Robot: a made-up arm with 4 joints.
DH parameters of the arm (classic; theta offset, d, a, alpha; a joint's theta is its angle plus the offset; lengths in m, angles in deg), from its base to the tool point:
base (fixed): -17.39 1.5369 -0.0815 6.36
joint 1: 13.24 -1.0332 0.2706 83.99
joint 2: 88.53 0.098 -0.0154 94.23
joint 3: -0.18 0.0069 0.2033 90
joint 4: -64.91 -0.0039 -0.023 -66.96
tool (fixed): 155.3 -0.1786 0 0
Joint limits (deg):
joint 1: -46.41..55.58
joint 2: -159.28..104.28
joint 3: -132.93..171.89
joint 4: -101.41..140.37
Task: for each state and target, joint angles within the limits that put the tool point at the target. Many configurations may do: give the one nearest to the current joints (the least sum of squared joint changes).
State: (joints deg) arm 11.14 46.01 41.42 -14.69
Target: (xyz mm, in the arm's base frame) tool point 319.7 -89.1 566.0
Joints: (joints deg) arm -0.40 38.38 52.22 -55.34
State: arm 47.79 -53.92 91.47 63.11
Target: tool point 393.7 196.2 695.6
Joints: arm 55.58 -101.44 54.72 70.22
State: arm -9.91 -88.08 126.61 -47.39
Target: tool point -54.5 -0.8 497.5
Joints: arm -31.27 -130.98 132.76 -71.45
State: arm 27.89 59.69 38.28 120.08
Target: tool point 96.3 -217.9 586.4
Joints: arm 16.27 53.87 38.89 127.77
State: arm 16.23 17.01 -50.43 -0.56
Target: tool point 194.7 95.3 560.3
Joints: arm 28.32 36.49 -37.48 -1.65
